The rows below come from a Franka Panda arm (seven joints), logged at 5 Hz.
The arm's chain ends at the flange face. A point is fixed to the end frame.
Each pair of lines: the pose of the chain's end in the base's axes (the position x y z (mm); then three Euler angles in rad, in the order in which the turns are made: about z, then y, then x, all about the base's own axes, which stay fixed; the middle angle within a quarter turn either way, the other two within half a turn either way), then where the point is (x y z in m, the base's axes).
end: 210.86 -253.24 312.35 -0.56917 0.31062 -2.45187
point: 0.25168 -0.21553 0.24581
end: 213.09 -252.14 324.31 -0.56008 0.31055 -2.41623
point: 0.25379 -0.21216 0.25903
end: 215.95 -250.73 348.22 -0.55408 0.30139 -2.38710
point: 0.25588 -0.20867 0.28378
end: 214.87 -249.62 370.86 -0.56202 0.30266 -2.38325
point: 0.25500 -0.20728 0.30673
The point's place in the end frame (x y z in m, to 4 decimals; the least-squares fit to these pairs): 0.0062 0.0197 0.0842
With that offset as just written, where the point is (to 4 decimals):
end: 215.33 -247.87 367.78 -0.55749 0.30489 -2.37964
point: 0.2556 -0.2054 0.3038
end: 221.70 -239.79 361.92 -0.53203 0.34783 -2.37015
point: 0.2648 -0.1982 0.2993
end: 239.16 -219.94 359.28 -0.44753 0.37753 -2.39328
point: 0.2833 -0.1813 0.2955
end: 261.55 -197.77 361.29 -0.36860 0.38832 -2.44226
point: 0.3054 -0.1631 0.2950
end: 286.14 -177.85 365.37 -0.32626 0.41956 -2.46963
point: 0.3316 -0.1461 0.2987
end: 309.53 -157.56 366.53 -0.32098 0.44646 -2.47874
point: 0.3568 -0.1272 0.3005
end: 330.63 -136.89 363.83 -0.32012 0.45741 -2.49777
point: 0.3787 -0.1081 0.2976
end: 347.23 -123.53 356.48 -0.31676 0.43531 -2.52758
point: 0.3936 -0.0962 0.2886
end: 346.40 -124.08 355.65 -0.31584 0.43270 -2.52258
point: 0.3926 -0.0963 0.2877
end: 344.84 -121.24 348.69 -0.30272 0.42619 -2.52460
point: 0.3904 -0.0935 0.2803
